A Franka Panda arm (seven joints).
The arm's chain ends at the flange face. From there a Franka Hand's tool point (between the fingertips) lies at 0.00 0.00 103.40 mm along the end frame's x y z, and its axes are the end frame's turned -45 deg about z.
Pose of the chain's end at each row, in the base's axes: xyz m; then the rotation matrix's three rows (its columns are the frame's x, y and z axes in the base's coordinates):
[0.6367 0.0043 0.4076], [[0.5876 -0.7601 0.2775], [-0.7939 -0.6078 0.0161], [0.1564 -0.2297 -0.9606]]
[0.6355 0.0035 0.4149], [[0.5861 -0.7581 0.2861], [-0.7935 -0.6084 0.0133], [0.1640 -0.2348 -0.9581]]
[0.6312 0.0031 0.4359], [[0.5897 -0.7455 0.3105], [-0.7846 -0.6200 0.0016], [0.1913 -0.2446 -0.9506]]
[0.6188 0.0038 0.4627], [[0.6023 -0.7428 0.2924], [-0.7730 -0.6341 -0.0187], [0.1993 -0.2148 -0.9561]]
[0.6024 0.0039 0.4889], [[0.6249 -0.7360 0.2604], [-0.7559 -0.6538 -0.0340], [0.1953 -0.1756 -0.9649]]
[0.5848 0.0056 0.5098], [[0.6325 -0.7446 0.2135], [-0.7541 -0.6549 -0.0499], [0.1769 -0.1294 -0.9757]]
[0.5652 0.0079 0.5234], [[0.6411 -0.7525 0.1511], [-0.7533 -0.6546 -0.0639], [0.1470 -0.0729 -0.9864]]
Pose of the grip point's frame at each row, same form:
[0.6654 0.0060 0.3083], [[0.9530 -0.1220 0.2775], [-0.1316 -0.9912 0.0161], [0.2730 -0.0518 -0.9606]]
[0.6651 0.0049 0.3158], [[0.9505 -0.1216 0.2861], [-0.1309 -0.9913 0.0133], [0.2820 -0.0501 -0.9581]]
[0.6633 0.0033 0.3376], [[0.9441 -0.1102 0.3105], [-0.1164 -0.9932 0.0016], [0.3082 -0.0377 -0.9506]]
[0.6490 0.0019 0.3638], [[0.9511 -0.0993 0.2924], [-0.0982 -0.9950 -0.0187], [0.2928 -0.0110 -0.9561]]
[0.6293 0.0004 0.3891], [[0.9623 -0.0786 0.2604], [-0.0722 -0.9968 -0.0340], [0.2623 0.0139 -0.9649]]
[0.6069 0.0004 0.4089], [[0.9738 -0.0793 0.2135], [-0.0701 -0.9963 -0.0499], [0.2166 0.0336 -0.9757]]
[0.5808 0.0013 0.4214], [[0.9854 -0.0788 0.1511], [-0.0698 -0.9955 -0.0639], [0.1555 0.0524 -0.9864]]

